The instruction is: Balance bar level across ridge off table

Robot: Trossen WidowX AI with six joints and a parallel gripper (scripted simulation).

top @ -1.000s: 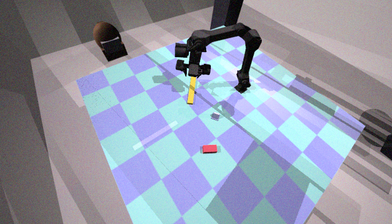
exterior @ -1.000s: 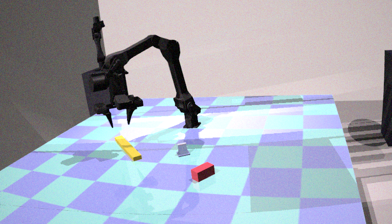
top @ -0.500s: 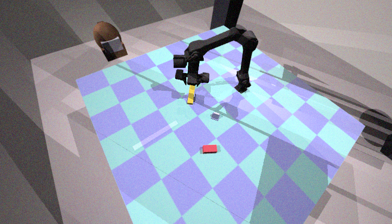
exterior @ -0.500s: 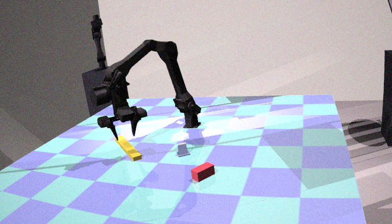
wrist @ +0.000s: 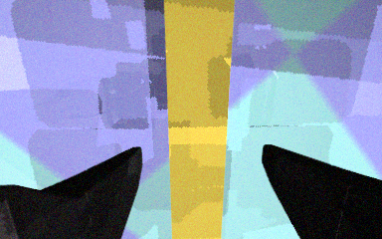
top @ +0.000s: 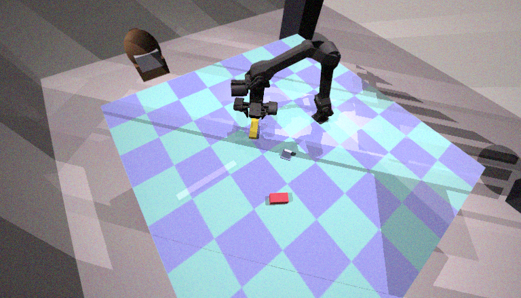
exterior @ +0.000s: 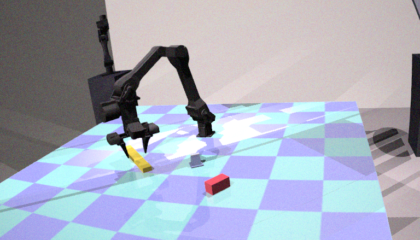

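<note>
Right now the yellow bar is 2 cm behind my gripper tip, 2 cm to the right of it and 2 cm below it. From my gripper tip the other things lie so: red block: 14 cm ahead, 35 cm to the left, 1 cm below.
</note>
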